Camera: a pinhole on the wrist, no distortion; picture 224 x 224 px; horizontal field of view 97.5 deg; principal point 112.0 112.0 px. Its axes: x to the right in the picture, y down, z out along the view. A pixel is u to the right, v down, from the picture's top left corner.
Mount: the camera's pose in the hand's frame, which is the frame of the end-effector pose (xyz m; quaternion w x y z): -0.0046 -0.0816 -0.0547 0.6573 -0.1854 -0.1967 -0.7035
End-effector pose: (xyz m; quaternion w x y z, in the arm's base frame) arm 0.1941 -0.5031 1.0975 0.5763 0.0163 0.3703 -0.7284
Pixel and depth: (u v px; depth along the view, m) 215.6 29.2 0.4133
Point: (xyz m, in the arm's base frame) 0.3433 -0.4612 1.7543
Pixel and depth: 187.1 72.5 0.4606
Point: 0.3613 -0.6073 1.6350
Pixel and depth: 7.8 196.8 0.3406
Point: 0.4412 -0.8190 0.7972
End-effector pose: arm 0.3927 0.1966 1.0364 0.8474 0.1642 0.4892 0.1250
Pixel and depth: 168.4 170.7 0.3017
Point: 0.7375 0.1355 1.0135
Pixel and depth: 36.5 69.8 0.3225
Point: 0.3916 0.4158 1.2985
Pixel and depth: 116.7 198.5 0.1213
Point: 0.4924 0.1988 0.9701
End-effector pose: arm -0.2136 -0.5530 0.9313 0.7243 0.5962 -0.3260 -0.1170
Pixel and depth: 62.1 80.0 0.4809
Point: -0.5442 -0.5482 1.2635
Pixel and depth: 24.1 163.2 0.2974
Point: -0.1896 -0.6231 1.2658
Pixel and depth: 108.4 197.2 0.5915
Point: -0.1519 -1.1406 1.3377
